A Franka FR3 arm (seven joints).
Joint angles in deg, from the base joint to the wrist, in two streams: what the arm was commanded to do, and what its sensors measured. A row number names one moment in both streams.
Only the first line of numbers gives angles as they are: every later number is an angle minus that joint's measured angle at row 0.
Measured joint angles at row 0:
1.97, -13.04, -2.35, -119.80, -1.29, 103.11, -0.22
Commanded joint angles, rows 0 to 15:
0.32, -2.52, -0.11, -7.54, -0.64, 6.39, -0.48
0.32, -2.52, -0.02, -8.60, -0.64, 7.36, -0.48
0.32, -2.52, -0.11, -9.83, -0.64, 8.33, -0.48
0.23, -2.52, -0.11, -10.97, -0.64, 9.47, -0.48
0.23, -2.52, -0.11, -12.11, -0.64, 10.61, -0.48
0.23, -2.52, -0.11, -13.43, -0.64, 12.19, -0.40
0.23, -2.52, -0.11, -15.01, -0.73, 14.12, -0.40
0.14, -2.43, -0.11, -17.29, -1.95, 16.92, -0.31
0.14, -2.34, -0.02, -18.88, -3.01, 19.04, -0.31
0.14, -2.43, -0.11, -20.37, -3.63, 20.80, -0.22
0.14, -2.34, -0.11, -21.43, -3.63, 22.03, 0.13
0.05, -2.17, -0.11, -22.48, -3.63, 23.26, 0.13
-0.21, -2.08, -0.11, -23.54, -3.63, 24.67, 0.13
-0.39, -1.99, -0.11, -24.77, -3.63, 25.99, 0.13
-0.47, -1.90, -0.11, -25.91, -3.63, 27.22, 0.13
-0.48, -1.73, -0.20, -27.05, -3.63, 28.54, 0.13
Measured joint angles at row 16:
-0.09, -0.43, -0.14, -22.41, -2.84, 23.98, -0.02
